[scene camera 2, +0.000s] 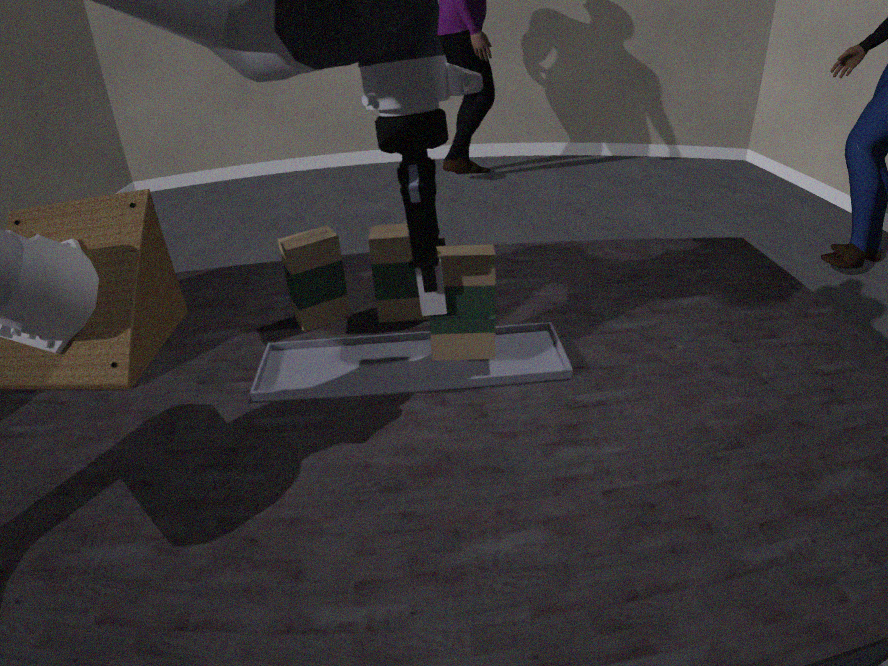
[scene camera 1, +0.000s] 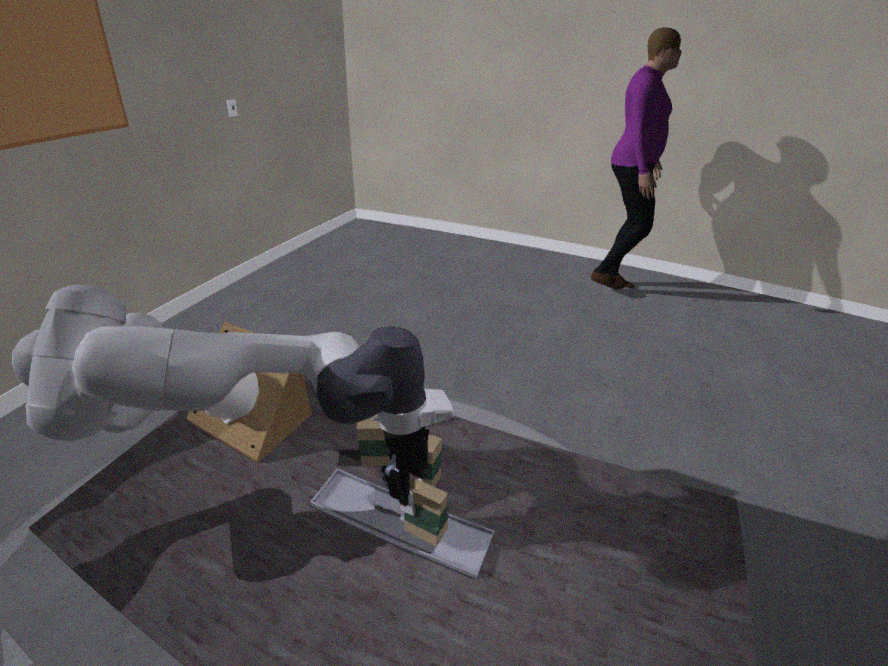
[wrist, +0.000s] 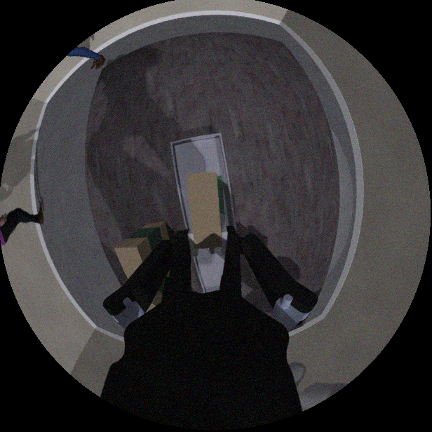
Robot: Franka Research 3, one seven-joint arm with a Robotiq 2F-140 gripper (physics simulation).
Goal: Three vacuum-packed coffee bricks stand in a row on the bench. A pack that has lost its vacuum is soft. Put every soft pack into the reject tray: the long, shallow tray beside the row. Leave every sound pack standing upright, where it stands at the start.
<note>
In view: my gripper (scene camera 2: 435,305) and a grey reject tray (scene camera 2: 400,361).
My gripper is seen too in scene camera 1 (scene camera 1: 412,505) and in the wrist view (wrist: 209,222). The grey reject tray also shows in scene camera 1 (scene camera 1: 462,545) and in the wrist view (wrist: 203,155).
</note>
